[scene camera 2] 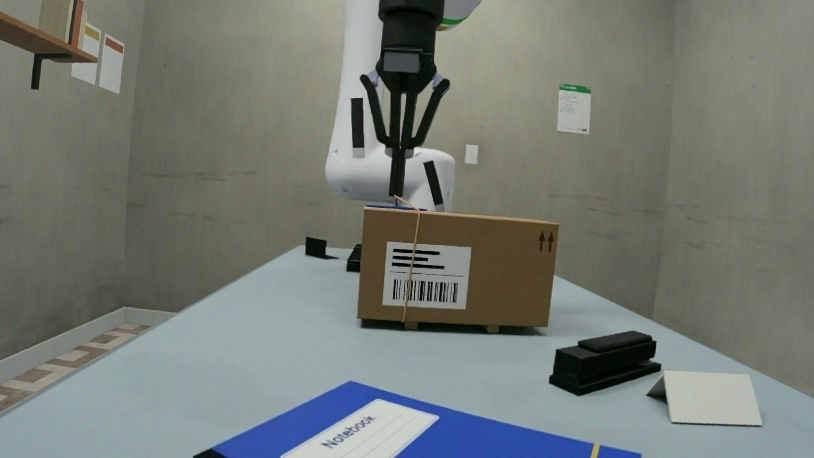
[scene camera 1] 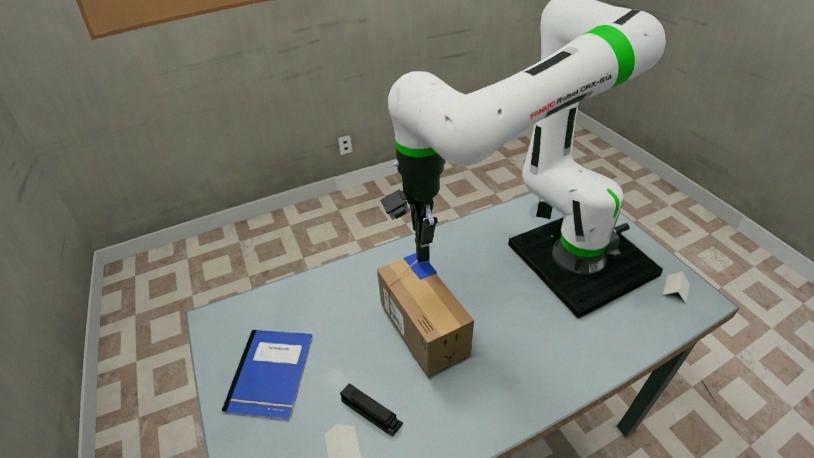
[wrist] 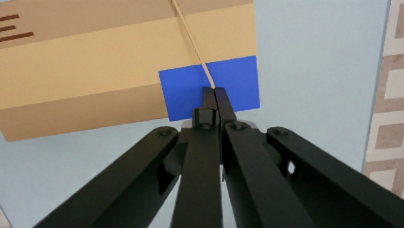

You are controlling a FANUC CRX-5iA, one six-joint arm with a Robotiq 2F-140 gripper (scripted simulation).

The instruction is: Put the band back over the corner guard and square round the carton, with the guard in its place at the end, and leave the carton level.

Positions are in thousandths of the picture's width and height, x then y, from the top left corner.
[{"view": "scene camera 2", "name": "my gripper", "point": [486, 429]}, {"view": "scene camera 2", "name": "black stapler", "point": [706, 807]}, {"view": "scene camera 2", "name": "brown carton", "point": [579, 588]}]
